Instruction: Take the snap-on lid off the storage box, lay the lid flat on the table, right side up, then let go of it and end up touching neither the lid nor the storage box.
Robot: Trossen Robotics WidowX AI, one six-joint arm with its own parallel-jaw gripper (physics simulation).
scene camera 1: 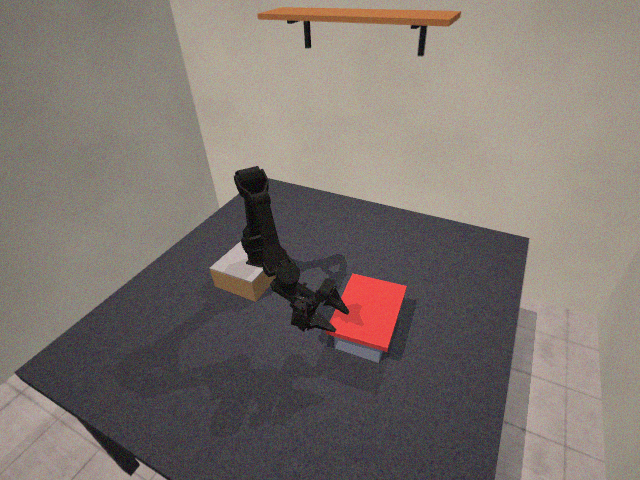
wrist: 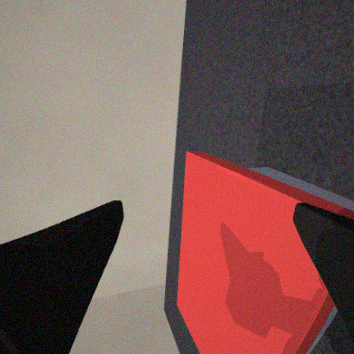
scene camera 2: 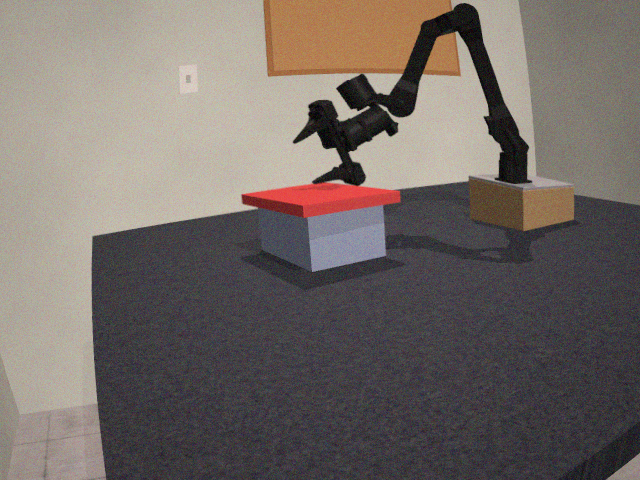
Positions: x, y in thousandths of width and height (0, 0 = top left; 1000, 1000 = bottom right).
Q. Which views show my gripper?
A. Scene camera 1, the wrist view and scene camera 2: all of them.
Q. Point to a blue-grey storage box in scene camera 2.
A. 493, 507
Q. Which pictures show the red lid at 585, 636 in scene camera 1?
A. Scene camera 1, the wrist view and scene camera 2: all of them.
